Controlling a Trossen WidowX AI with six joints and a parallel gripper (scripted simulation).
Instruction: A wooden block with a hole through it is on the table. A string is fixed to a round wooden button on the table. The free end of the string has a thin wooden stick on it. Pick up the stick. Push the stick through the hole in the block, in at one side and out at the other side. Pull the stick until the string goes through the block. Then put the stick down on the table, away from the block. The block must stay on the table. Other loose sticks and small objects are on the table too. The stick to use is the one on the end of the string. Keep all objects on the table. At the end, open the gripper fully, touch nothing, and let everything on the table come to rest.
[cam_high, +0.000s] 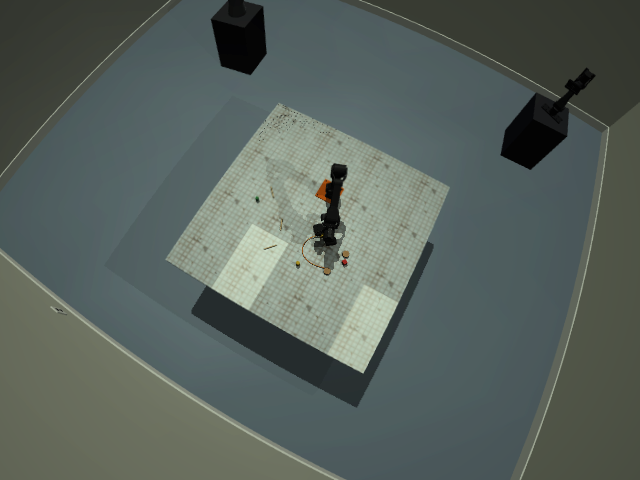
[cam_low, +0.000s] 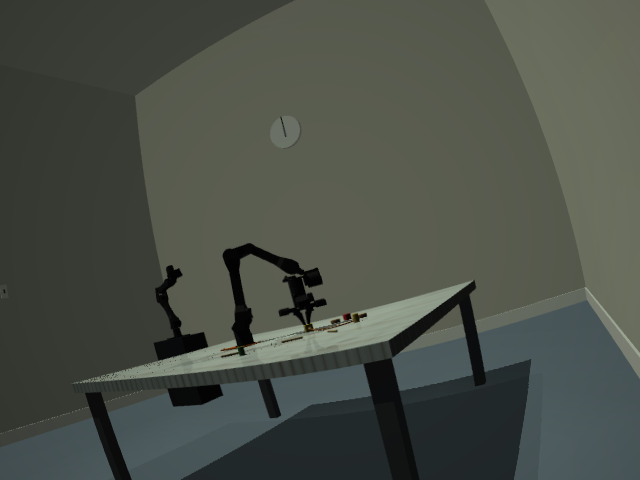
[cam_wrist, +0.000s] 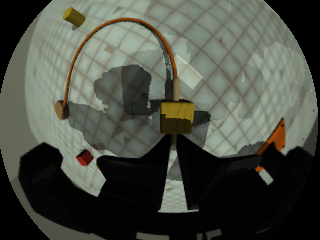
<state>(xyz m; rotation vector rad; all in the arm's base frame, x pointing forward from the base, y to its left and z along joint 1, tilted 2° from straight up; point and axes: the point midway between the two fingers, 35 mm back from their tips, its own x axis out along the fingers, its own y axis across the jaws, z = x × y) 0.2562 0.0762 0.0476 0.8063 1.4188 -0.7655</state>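
The yellow wooden block is 2 cm to the right of my gripper tip and 1 cm ahead of it. The rest, counted from my gripper tip: red cube (16 cm to the left, 11 cm ahead); then round wooden disc (14 cm to the left, 6 cm ahead); then round wooden button (20 cm ahead, 8 cm to the left).
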